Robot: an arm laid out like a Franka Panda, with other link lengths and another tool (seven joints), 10 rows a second.
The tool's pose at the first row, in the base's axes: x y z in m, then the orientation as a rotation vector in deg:
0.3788, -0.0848, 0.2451, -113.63, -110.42, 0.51
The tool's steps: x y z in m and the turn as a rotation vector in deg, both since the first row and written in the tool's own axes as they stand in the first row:
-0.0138, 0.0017, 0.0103, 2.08, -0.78, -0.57
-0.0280, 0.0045, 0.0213, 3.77, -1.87, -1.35
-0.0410, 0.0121, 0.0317, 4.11, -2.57, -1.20
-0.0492, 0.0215, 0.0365, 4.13, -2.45, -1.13
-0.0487, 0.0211, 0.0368, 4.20, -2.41, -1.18
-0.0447, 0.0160, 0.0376, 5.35, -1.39, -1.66
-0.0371, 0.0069, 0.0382, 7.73, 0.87, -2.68
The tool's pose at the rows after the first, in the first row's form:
0.3769, -0.0954, 0.2316, -112.02, -110.67, 3.12
0.3758, -0.1063, 0.2170, -110.53, -111.43, 5.60
0.3796, -0.1161, 0.2021, -110.69, -111.57, 6.67
0.3869, -0.1227, 0.1930, -110.70, -111.42, 6.58
0.3865, -0.1221, 0.1930, -110.59, -111.42, 6.59
0.3816, -0.1181, 0.1946, -109.04, -110.81, 6.52
0.3732, -0.1107, 0.1984, -105.75, -109.44, 6.21

